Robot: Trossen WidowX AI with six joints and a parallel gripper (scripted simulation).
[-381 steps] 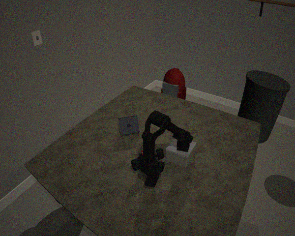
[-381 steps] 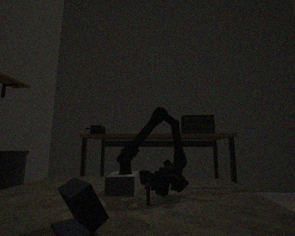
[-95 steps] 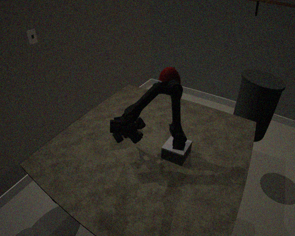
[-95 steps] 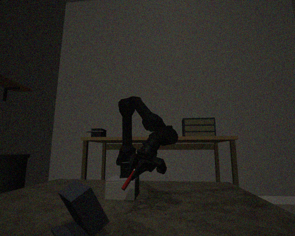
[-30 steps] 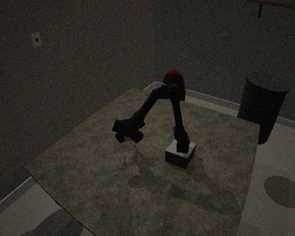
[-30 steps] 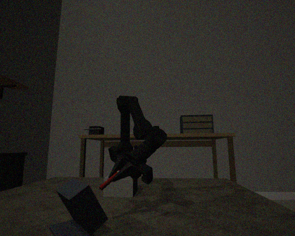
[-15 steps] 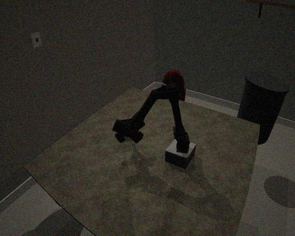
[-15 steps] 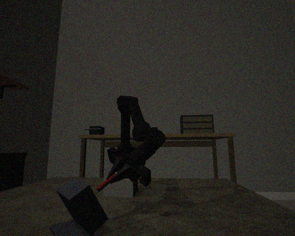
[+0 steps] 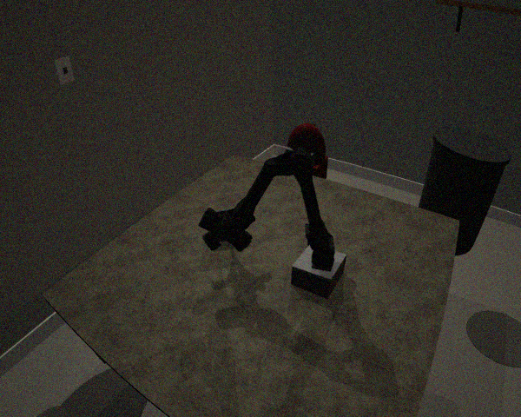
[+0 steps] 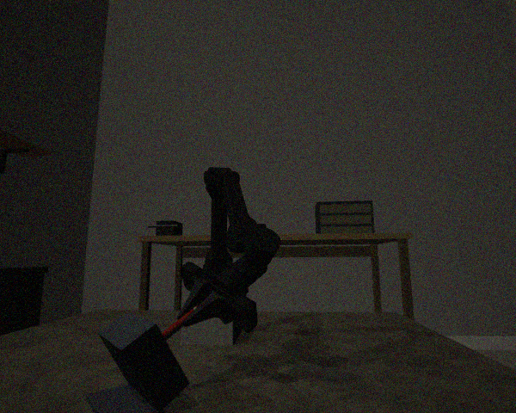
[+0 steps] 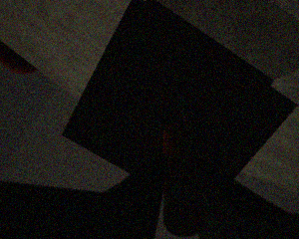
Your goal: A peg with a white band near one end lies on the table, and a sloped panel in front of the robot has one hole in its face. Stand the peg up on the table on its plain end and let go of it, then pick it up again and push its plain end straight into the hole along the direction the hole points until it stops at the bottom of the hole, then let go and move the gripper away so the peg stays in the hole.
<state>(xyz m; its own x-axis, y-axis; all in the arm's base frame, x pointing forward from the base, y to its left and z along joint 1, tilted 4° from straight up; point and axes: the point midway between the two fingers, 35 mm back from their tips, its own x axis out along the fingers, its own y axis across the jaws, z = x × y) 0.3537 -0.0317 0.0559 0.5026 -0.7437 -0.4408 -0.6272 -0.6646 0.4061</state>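
My gripper tip is now 10 mm past the red peg, 10 mm to the right of it and 10 mm below it. Also, from my gripper tip: dark sloped panel (30 mm ahead, 60 mm to the right, 40 mm below).
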